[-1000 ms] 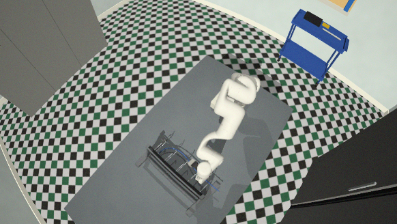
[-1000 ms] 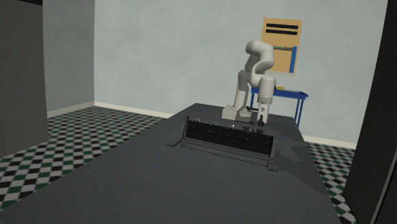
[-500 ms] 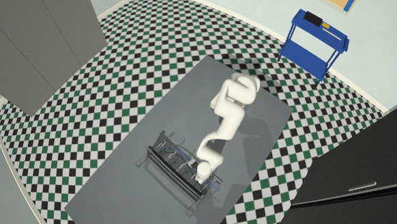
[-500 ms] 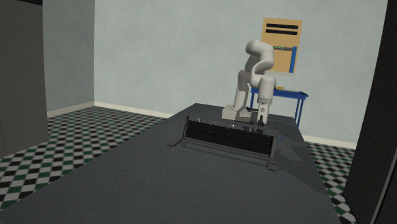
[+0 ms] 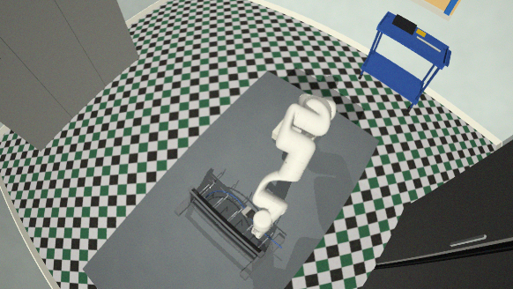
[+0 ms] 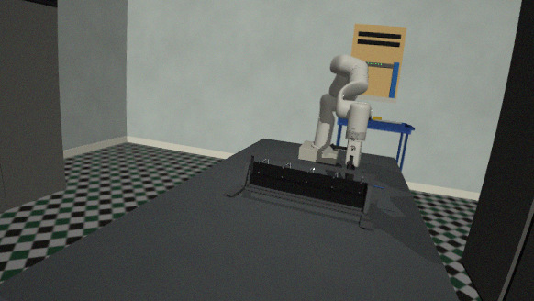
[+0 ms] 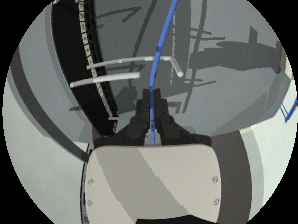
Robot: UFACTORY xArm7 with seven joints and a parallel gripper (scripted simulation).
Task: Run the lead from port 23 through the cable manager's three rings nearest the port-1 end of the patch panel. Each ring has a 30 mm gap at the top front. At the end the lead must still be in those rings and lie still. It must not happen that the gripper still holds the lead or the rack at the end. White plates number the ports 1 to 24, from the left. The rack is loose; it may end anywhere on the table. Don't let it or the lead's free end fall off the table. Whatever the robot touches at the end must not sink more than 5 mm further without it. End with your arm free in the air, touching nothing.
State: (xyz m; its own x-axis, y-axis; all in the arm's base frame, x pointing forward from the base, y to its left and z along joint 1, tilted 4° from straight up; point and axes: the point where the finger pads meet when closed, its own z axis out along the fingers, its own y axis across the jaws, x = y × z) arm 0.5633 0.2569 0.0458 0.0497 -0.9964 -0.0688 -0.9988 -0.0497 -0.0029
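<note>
My hand is 140 mm to the left of the patch panel rack, 100 mm short of it and 20 mm above it.
</note>
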